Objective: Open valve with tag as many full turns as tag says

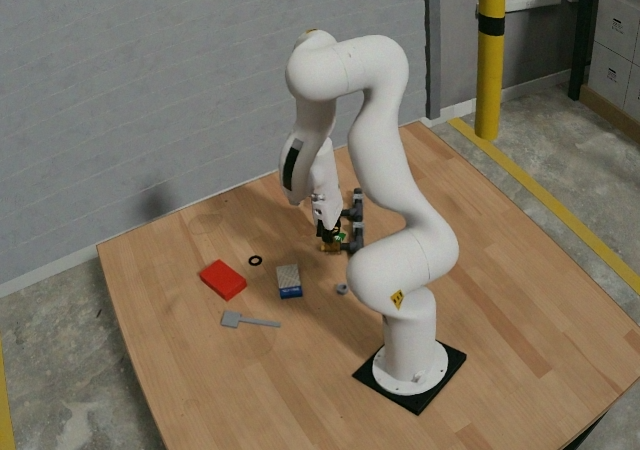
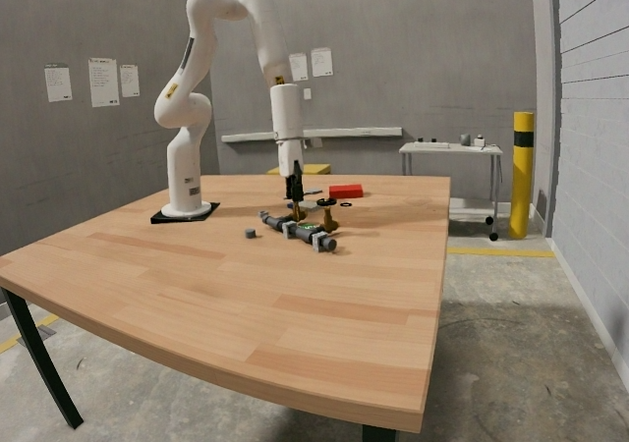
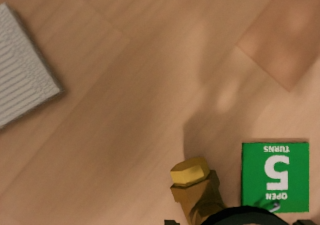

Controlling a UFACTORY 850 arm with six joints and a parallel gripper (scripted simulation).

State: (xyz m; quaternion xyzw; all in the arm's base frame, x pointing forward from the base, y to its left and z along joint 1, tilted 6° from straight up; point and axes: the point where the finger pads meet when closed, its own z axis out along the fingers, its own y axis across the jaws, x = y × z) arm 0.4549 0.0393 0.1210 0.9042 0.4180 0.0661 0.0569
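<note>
My hand is 90 mm above the green tag, 50 mm short of it and 30 mm to the left of it. Round my hand: red block 330 mm to the left, 80 mm below; grey paddle-shaped tool 300 mm to the left, 160 mm behind, 90 mm below; blue-and-grey box 150 mm to the left, 80 mm below, 70 mm behind.
</note>
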